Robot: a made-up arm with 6 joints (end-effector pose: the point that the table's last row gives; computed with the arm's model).
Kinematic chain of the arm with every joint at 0, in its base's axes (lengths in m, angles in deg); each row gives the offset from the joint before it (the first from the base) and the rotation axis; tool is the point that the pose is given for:
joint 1: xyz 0 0 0.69 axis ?
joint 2: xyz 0.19 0 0 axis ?
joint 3: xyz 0 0 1.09 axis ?
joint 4: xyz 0 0 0.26 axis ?
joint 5: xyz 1.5 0 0 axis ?
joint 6: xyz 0.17 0 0 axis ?
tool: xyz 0 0 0
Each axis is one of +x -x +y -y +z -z.
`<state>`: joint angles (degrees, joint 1 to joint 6).
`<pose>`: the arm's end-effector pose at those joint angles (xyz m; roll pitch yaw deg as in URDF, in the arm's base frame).
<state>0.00 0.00 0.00 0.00 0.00 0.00</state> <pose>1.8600 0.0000 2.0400 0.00 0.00 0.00</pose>
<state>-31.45 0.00 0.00 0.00 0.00 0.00</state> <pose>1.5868 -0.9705 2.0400 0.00 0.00 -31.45</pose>
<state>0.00 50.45 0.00 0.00 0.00 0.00</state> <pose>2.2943 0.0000 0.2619 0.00 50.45 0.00</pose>
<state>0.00 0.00 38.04 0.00 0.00 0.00</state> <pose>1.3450 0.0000 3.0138 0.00 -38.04 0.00</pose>
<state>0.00 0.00 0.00 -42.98 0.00 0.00</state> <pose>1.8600 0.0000 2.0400 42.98 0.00 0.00</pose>
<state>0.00 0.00 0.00 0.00 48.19 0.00</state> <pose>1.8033 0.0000 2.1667 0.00 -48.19 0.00</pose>
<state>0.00 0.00 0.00 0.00 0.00 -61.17</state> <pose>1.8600 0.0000 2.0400 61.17 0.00 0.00</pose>
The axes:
joint 1: +z
joint 2: +y
joint 3: -y
joint 4: -x
joint 5: -y
joint 6: -x

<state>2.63 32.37 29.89 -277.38 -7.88 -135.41</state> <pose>2.4500 0.0894 1.7952 52.38 3.47 -5.20</pose>
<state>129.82 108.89 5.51 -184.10 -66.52 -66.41</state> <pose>-0.8001 0.9770 -1.2842 -114.77 36.82 125.12</pose>
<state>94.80 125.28 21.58 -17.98 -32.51 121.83</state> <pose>-0.1000 0.8534 -1.5772 64.03 44.29 -98.60</pose>
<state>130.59 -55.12 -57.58 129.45 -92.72 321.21</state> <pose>-0.4223 0.6945 1.6168 -52.16 -39.50 39.09</pose>
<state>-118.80 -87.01 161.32 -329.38 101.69 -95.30</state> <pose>0.5873 0.8924 -0.7640 106.22 7.06 -88.63</pose>
